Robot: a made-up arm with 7 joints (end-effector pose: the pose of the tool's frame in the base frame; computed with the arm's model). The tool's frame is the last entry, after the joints. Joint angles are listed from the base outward.
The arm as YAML. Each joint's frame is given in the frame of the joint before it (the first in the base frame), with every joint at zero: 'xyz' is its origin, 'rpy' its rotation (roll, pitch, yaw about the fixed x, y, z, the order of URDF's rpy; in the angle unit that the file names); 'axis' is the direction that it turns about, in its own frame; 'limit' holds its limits. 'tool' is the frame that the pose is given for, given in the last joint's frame.
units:
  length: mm
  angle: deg
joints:
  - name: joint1
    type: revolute
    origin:
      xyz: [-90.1, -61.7, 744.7]
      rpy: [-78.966, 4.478, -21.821]
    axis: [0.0, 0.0, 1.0]
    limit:
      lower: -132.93
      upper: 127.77
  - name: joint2
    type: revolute
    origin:
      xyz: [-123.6, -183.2, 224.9]
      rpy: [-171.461, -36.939, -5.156]
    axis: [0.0, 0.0, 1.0]
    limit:
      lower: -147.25
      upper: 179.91
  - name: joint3
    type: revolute
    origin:
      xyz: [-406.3, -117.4, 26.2]
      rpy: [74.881, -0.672, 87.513]
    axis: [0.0, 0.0, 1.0]
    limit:
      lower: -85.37
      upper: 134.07
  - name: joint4
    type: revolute
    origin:
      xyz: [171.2, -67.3, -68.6]
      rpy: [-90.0, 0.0, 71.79]
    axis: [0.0, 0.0, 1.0]
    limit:
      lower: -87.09
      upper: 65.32
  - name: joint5
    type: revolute
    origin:
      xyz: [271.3, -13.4, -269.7]
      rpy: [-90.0, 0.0, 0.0]
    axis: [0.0, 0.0, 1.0]
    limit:
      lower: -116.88
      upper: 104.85
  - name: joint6
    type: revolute
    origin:
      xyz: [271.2, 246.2, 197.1]
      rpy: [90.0, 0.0, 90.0]
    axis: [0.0, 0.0, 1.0]
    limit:
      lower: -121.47
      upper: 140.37
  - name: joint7
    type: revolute
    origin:
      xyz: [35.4, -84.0, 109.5]
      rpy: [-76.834, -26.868, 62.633]
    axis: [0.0, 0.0, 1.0]
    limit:
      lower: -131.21
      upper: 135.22
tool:
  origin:
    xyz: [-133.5, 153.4, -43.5]
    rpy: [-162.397, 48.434, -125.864]
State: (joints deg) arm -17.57 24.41 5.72 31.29 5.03 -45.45 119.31
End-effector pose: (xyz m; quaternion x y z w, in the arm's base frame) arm -1.1320 -0.4856 0.6619 -0.5413 0.0521 -0.7953 0.2680
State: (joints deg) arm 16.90 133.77 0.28 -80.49 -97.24 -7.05 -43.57
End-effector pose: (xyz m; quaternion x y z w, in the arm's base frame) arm -0.1210 -0.1523 0.7744 0.3203 -0.4536 0.7409 0.3779
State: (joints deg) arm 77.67 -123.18 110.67 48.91 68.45 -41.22 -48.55
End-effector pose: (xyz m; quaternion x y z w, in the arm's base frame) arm 0.7137 -0.4968 0.2135 0.2508 -0.8376 0.1150 0.4714
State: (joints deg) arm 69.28 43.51 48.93 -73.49 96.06 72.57 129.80
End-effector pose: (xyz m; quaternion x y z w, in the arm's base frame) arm -0.6705 -0.7868 1.2423 -0.3538 0.4753 0.8020 0.0757
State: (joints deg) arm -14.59 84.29 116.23 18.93 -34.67 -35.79 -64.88
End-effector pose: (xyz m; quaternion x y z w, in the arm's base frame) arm 0.8537 0.1475 0.0880 -0.5804 0.2060 -0.7272 0.3030
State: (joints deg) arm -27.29 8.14 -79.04 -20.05 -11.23 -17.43 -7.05
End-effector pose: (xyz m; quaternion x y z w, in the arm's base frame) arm -0.6316 0.7485 1.0203 -0.6421 -0.1741 -0.0558 0.7445
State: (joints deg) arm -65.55 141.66 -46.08 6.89 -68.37 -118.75 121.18
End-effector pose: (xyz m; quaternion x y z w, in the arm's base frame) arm 0.6457 0.1453 0.8758 0.1608 -0.6179 -0.7426 0.2024
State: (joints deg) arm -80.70 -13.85 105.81 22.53 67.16 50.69 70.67
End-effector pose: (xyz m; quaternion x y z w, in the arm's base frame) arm -0.6239 -0.8347 0.4930 0.1089 -0.6739 -0.6891 0.2432
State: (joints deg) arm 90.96 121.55 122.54 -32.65 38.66 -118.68 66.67
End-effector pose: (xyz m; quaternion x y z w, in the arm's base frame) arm 0.2181 0.5510 -0.1672 0.1787 -0.0827 -0.3027 0.9325
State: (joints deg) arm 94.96 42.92 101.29 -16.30 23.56 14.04 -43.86
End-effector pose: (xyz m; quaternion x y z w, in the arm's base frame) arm -0.9785 -0.2574 0.6762 0.7073 -0.2353 -0.4334 0.5065
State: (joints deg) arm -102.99 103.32 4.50 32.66 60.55 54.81 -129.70
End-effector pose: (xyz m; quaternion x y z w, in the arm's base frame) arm 0.8703 -0.1200 0.0756 -0.6769 -0.7313 -0.0341 0.0769
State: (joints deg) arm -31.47 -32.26 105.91 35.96 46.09 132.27 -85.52
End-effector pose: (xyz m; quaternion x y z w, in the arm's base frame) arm -1.1119 -0.6569 0.6563 -0.1499 -0.7322 0.2356 0.6212
